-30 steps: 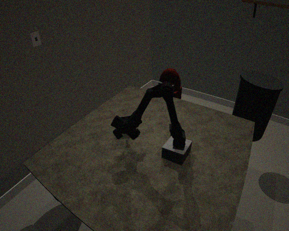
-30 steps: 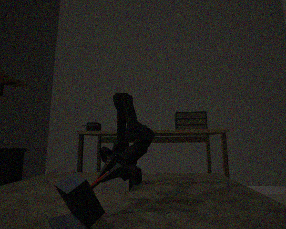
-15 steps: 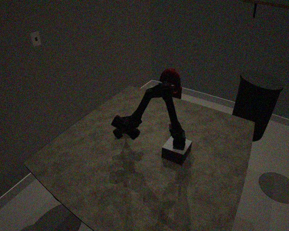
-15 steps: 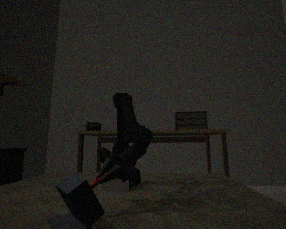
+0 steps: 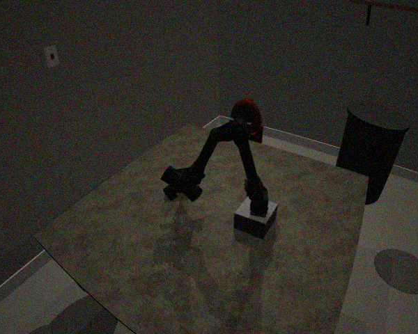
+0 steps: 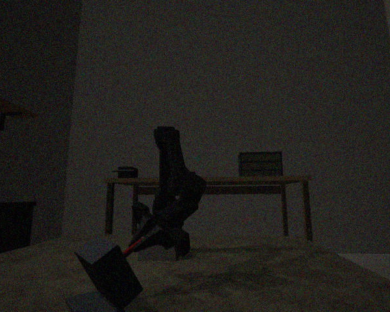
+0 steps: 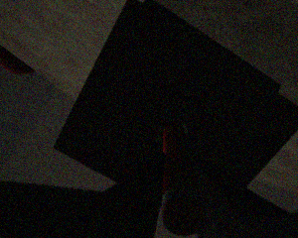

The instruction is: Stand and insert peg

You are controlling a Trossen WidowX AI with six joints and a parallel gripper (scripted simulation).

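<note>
My gripper tip is 30 mm short of the dark sloped panel, 40 mm to the left of it and 30 mm above it. The rest, counted from my gripper tip: red peg (10 mm behind, 10 mm to the left, 10 mm above).
</note>
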